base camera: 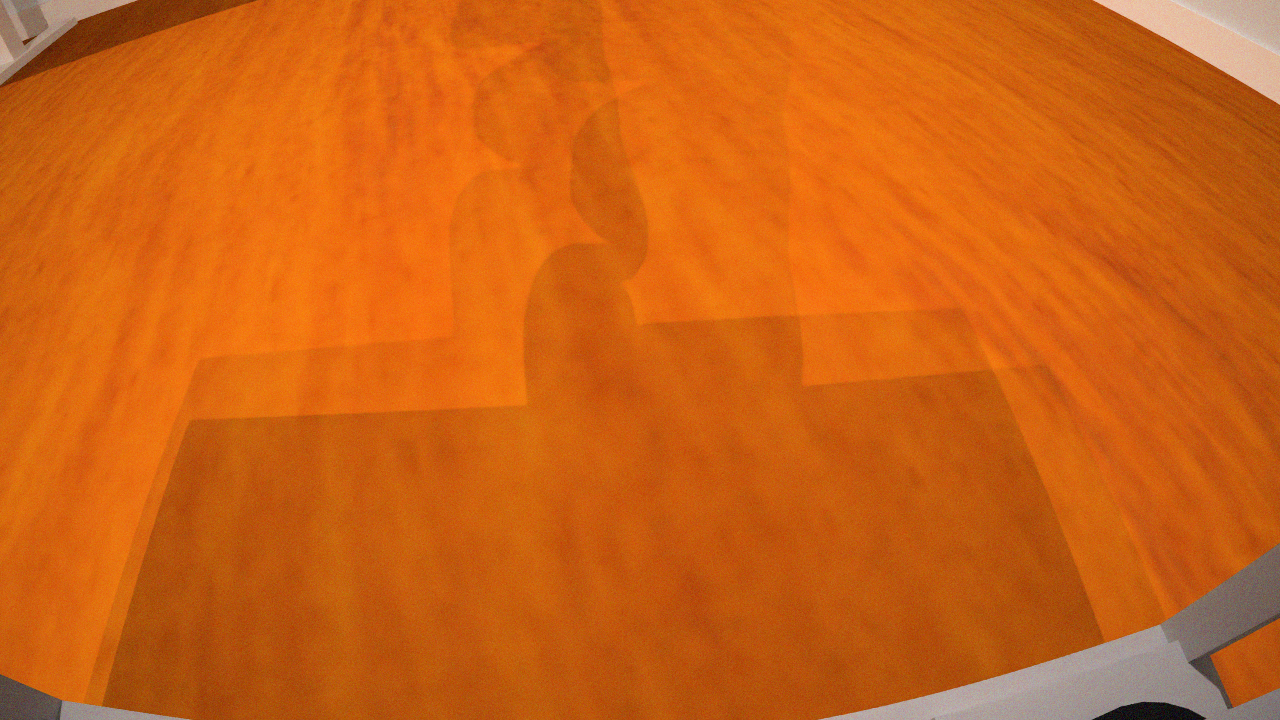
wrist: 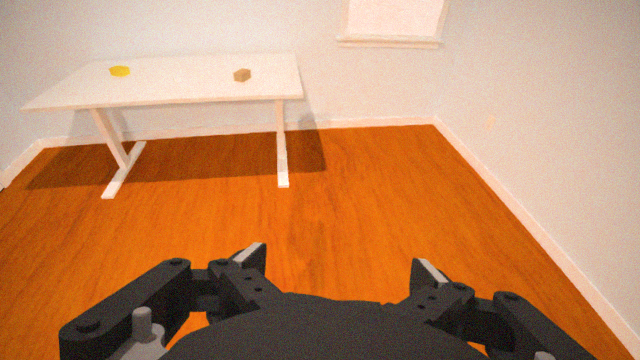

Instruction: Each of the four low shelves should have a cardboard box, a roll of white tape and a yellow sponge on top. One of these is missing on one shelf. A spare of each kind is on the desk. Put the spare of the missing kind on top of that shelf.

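Frame: origin at the arm's base, x up, y back, z right, level; centimetres.
Where they show: gripper, fingertip midpoint: [wrist: 337, 267].
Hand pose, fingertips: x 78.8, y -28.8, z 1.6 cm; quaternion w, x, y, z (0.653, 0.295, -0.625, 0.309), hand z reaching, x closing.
After its pixels a point has its place.
In the wrist view a white desk [wrist: 175, 90] {x 32.3, y -154.6, z -88.2 cm} stands against the back wall at the upper left. A yellow sponge [wrist: 119, 71] {x 35.7, y -172.6, z -135.1 cm} lies on the left part of its top. A small brown cardboard box [wrist: 242, 75] {x 36.5, y -170.2, z -53.6 cm} sits on the right part of its top. No roll of white tape can be made out on the pale desk top, and no low shelf shows in either view. My gripper [wrist: 337, 267] {x 78.8, y -28.8, z 1.6 cm} is open and empty, above the floor and well short of the desk.
The desk's legs [wrist: 282, 155] {x -33.4, y -189.0, z -36.9 cm} reach down to the wooden floor [wrist: 370, 200] {x -39.7, y -153.1, z 31.5 cm}. A wall with a white baseboard [wrist: 500, 185] {x -31.6, y -171.5, z 130.5 cm} runs along the right side. A window [wrist: 395, 20] {x 56.3, y -258.4, z 43.8 cm} is in the back wall. In the base camera view part of a white desk leg [base camera: 35, 49] {x -38.0, y -172.8, z -157.1 cm} shows at the upper left.
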